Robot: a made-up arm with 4 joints. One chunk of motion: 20 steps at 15 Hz.
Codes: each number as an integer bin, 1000 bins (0 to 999) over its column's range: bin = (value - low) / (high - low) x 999, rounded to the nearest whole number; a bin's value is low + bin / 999 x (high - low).
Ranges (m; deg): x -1.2..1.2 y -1.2..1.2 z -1.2..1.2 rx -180..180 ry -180..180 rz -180..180
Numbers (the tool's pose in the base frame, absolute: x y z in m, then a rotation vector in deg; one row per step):
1: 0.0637 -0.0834 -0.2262 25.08 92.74 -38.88
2: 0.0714 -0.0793 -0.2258 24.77 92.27 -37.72
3: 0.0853 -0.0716 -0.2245 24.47 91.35 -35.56
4: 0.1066 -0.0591 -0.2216 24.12 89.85 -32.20
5: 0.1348 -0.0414 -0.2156 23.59 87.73 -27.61
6: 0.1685 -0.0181 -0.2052 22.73 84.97 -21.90
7: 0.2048 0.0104 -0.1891 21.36 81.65 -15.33
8: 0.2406 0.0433 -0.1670 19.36 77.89 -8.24
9: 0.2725 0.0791 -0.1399 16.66 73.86 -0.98
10: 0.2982 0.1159 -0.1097 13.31 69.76 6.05
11: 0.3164 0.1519 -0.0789 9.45 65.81 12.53
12: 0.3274 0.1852 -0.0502 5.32 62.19 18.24
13: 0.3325 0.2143 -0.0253 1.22 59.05 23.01
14: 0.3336 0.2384 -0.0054 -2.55 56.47 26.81
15: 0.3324 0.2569 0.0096 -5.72 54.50 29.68
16: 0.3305 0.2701 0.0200 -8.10 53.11 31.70
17: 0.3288 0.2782 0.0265 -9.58 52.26 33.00
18: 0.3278 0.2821 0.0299 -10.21 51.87 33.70
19: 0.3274 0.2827 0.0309 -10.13 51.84 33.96
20: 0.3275 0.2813 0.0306 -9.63 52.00 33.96
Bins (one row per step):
1: 526 465 405 569 757 392
2: 529 466 406 568 756 395
3: 535 470 406 567 753 401
4: 544 475 407 566 749 410
5: 556 482 410 565 743 423
6: 570 492 414 563 735 439
7: 585 504 421 559 726 457
8: 600 518 430 553 716 477
9: 613 532 441 546 704 497
10: 624 548 454 536 693 516
11: 631 563 467 526 682 534
12: 636 577 479 514 672 550
13: 638 589 489 503 663 563
14: 638 599 497 492 656 574
15: 638 606 503 484 651 582
16: 637 612 508 477 647 587
17: 636 615 511 473 645 591
18: 636 617 512 471 643 593
19: 636 617 512 471 643 594
20: 636 617 512 473 644 594

